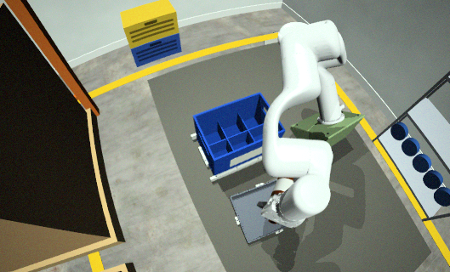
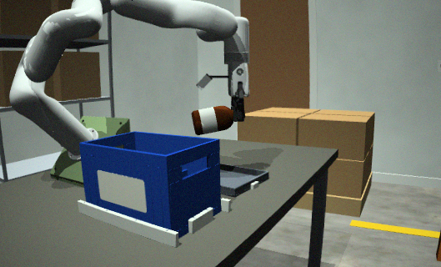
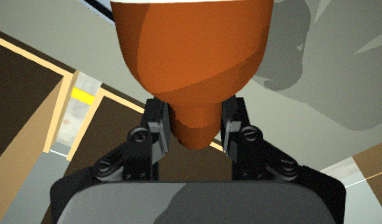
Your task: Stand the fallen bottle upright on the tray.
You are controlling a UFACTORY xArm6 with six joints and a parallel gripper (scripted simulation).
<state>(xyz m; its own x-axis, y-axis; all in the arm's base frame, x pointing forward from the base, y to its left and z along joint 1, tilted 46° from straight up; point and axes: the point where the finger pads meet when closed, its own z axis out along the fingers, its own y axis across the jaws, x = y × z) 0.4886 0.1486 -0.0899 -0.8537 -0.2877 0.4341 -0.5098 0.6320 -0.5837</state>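
Right now the brown bottle is 50 mm behind my hand, 30 mm to the right of it and 10 mm below it. Also, from my hand: grey tray 190 mm below, 50 mm behind, 30 mm to the right; then blue crate 330 mm to the right, 120 mm below, 100 mm behind.
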